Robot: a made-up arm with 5 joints.
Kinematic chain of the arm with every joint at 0, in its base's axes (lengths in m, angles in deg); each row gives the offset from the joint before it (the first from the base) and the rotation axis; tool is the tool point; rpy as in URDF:
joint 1: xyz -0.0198 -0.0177 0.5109 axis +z
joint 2: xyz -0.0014 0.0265 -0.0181 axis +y
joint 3: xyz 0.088 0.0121 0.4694 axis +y
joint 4: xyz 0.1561 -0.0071 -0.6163 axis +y
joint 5: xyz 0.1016 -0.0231 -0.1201 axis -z
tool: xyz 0.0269 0.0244 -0.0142 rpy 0 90 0
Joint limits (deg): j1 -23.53..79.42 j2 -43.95..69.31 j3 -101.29..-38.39 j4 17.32..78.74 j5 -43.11..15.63
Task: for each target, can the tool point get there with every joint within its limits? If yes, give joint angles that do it. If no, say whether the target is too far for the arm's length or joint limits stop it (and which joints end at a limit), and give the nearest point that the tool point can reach.
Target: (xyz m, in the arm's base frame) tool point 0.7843 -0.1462 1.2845
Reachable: yes | joints -11.54 -3.44 -96.51 35.01 -4.71
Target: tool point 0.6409 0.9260 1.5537
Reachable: no: too far | nearest point 0.4788 0.6944 1.2937 | short by 0.384 m
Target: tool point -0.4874 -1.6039 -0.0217
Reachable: no: too far | nearest point 0.1991 -0.0861 -0.0804 | short by 1.667 m
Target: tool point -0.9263 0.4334 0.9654
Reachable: no: joint limits stop it (at a limit: joint 1, joint 2, joint 4, joint 5) | nearest point 0.0237 0.4582 0.9924 | short by 0.951 m
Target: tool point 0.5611 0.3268 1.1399
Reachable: yes | joints 28.02 -24.62 -69.02 51.10 3.24
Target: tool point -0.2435 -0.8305 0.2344
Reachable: no: joint limits stop it (at a limit: joint 1, joint 3, joint 4, joint 5) | nearest point 0.2285 -0.0989 -0.0666 | short by 0.921 m
